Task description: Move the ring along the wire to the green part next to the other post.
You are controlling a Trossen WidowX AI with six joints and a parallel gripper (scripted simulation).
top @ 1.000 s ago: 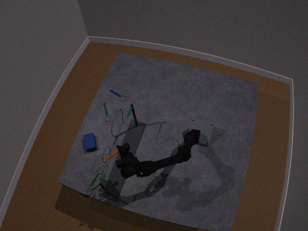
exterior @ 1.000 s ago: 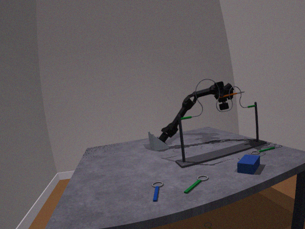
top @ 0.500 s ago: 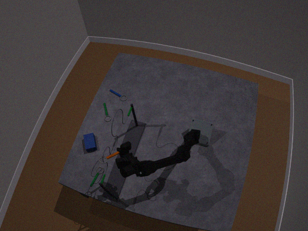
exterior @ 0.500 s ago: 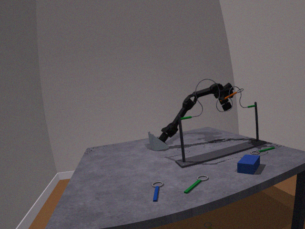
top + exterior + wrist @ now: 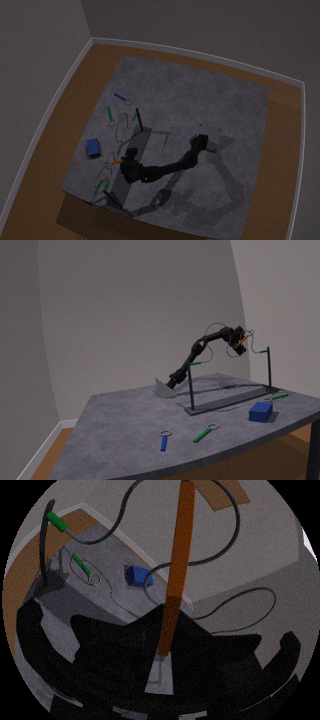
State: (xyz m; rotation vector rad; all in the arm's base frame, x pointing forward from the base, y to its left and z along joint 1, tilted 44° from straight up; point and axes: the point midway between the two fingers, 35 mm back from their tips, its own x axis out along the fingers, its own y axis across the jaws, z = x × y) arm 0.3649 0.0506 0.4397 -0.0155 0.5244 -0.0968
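Now: gripper tip 20 mm short of the ring with orange handle, 60 mm to the right of it and 60 mm below it. From my gripper tip the other things lie so: blue-handled ring 220 mm ahead, 570 mm to the right, 300 mm below.
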